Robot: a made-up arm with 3 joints. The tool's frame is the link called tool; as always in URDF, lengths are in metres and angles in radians.
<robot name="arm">
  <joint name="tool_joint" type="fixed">
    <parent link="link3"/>
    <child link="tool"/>
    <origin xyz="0.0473 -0.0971 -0.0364" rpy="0 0 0"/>
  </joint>
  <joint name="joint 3" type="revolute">
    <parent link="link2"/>
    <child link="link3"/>
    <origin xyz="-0.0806 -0.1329 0.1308" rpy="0 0 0"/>
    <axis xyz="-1 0 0"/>
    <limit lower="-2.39" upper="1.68"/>
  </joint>
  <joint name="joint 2" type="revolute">
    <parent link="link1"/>
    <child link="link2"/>
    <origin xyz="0.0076 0.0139 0.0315" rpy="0 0 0"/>
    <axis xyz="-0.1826 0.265 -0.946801"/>
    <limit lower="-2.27" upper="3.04"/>
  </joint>
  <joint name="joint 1" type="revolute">
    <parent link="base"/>
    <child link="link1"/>
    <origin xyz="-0.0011 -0.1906 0.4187" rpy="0 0 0"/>
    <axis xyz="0 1 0"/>
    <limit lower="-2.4" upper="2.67"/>
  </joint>
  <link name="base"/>
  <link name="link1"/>
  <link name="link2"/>
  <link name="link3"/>
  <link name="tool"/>
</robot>
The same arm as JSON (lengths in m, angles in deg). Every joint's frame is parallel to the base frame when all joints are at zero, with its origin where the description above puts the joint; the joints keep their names.
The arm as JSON. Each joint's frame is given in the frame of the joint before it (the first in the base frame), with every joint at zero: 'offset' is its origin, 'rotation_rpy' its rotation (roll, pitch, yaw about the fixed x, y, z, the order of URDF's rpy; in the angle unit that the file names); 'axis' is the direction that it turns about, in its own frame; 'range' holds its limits. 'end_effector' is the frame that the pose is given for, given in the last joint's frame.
{"length_unit": "m", "angle_unit": "deg", "chain": [{"id": "joint 1", "offset": [-0.0011, -0.1906, 0.4187], "rotation_rpy": [0.0, 0.0, 0.0], "axis": [0.0, 1.0, 0.0], "range": [-137.51, 152.98]}, {"id": "joint 2", "offset": [0.0076, 0.0139, 0.0315], "rotation_rpy": [0.0, 0.0, 0.0], "axis": [-0.1826, 0.265, -0.946801], "range": [-130.06, 174.18]}, {"id": "joint 3", "offset": [-0.0806, -0.1329, 0.1308], "rotation_rpy": [0.0, 0.0, 0.0], "axis": [-1.0, 0.0, 0.0], "range": [-136.94, 96.26]}], "end_effector": {"offset": [0.0473, -0.0971, -0.0364], "rotation_rpy": [0.0, 0.0, 0.0]}}
